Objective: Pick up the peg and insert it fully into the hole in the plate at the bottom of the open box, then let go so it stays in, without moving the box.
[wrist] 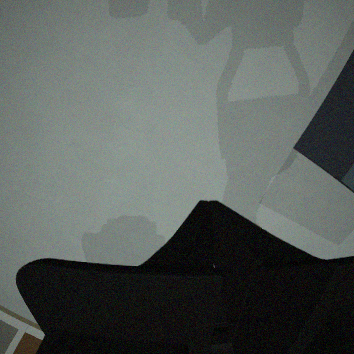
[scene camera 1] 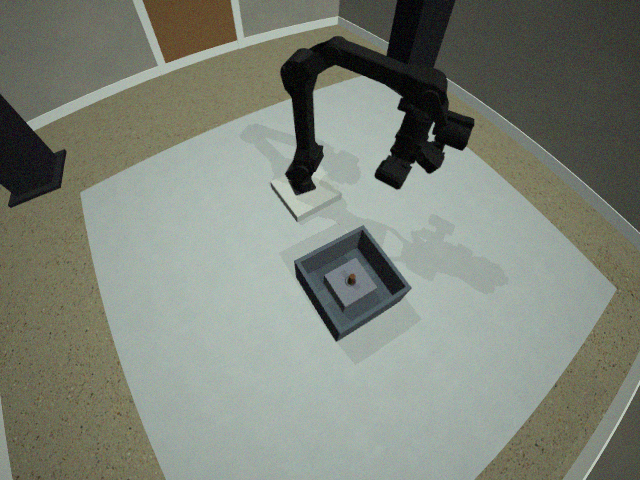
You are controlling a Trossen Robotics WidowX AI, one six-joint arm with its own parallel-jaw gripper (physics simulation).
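Places are measured from the arm's base along level axes (x ahead, y up, z right), in metres.
Pixels of known places: gripper, fingertip midpoint: (wrist: 206, 209); arm's base, link origin: (scene camera 1: 302, 184).
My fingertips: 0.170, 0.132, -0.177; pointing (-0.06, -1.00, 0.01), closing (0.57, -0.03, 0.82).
For each thing: its top centre in the pictures, then the offset to it from my fingertips, as dx, dy, dz. Level surfaces: height alone.
- brown peg, top centre: (scene camera 1: 352, 276) +0.166, -0.073, +0.191
- light grey plate, top centre: (scene camera 1: 350, 280) +0.166, -0.100, +0.191
- open blue-grey box, top centre: (scene camera 1: 353, 274) +0.166, -0.063, +0.191
- pale mat, surface height: dy -0.161
The brown peg (scene camera 1: 351, 279) stands in the hole of the light grey plate (scene camera 1: 357, 294), its upper end showing above the plate's surface; how deep it sits and whether it leans slightly are hard to tell. The plate lies at the bottom of the open blue-grey box (scene camera 1: 372, 314) (wrist: 330, 125). In the wrist view part of the box shows at the right edge, and the peg and hole do not show. My gripper (scene camera 1: 430, 159) (wrist: 206, 209) is shut and empty. It hangs in the air above the mat, up and to the right of the box in the scene view, apart from the peg.
The arm's white base slab (scene camera 1: 318, 206) lies just behind the box in the scene view. A pale mat (scene camera 1: 217, 335) lies under both. Dark pillars (scene camera 1: 419, 31) (scene camera 1: 23, 165) stand at the back right and at the left. Arm shadows fall across the mat.
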